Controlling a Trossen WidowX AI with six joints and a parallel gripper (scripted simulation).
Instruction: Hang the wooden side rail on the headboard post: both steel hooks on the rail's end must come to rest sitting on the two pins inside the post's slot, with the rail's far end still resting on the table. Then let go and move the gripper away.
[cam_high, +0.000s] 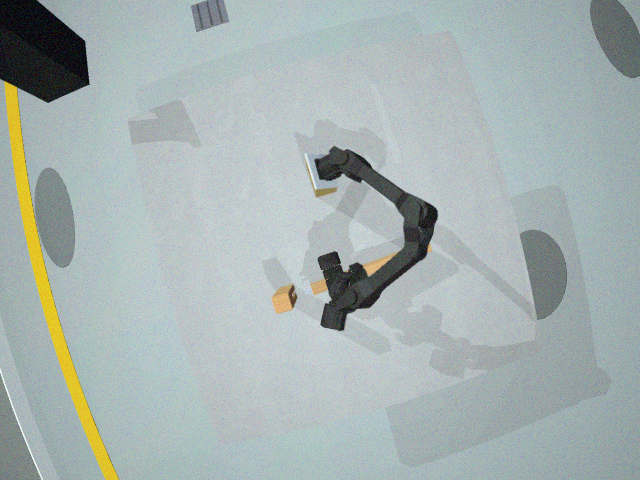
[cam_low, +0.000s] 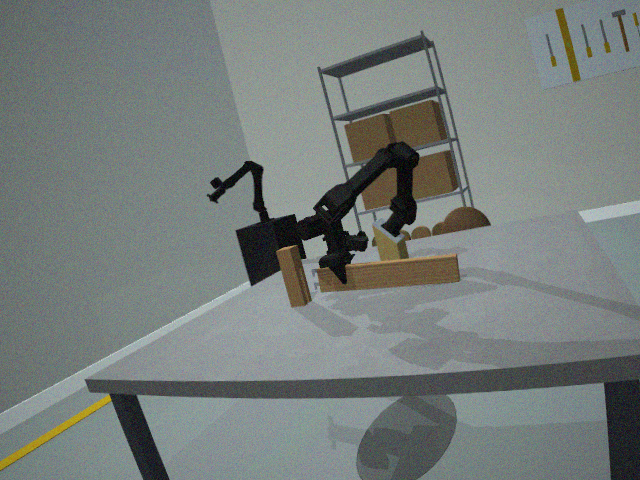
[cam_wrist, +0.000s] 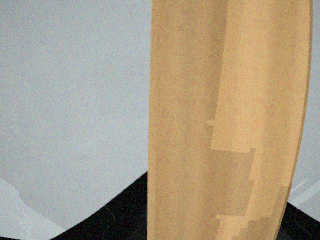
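The wooden headboard post is 10 mm ahead of my gripper tip, 160 mm to the right of it and 40 mm above it.
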